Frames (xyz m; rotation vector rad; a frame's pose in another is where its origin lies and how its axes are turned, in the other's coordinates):
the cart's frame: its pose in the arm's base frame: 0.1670 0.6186 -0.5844 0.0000 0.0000 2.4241
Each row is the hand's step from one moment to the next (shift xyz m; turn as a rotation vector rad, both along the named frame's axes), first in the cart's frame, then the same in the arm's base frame.
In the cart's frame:
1: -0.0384 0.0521 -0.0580 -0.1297 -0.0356 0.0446
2: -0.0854 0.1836 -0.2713 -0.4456 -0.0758 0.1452
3: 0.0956 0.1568 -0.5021 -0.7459 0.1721 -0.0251
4: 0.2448 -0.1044 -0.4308 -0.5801 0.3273 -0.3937
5: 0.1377 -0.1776 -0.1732 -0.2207 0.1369 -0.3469
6: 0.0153 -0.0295 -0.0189 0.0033 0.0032 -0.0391
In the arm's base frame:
1: -0.0053 -0.0645 -0.0580 0.1211 -0.0585 0.0446
2: -0.0564 -0.1945 -0.2713 0.3856 -0.2359 0.1452
3: -0.1751 -0.0553 -0.5021 0.4488 -0.6201 -0.0251
4: -0.1158 0.2396 -0.4308 0.2219 -0.6280 -0.3937
5: 0.0130 0.2244 -0.1732 0.0763 -0.2483 -0.3469
6: 0.0079 0.0323 -0.0189 -0.0046 -0.0002 -0.0391

